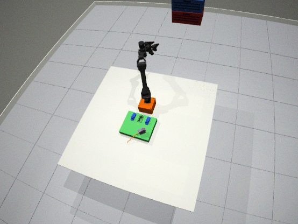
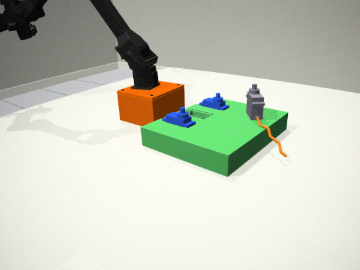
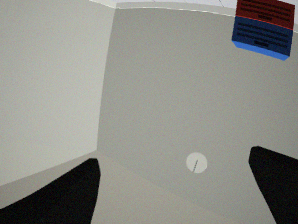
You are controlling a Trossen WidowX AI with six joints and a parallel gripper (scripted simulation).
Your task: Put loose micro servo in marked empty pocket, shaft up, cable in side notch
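My gripper tip is 89 cm short of the green deck, 13 cm to the left of it and 30 cm above it.
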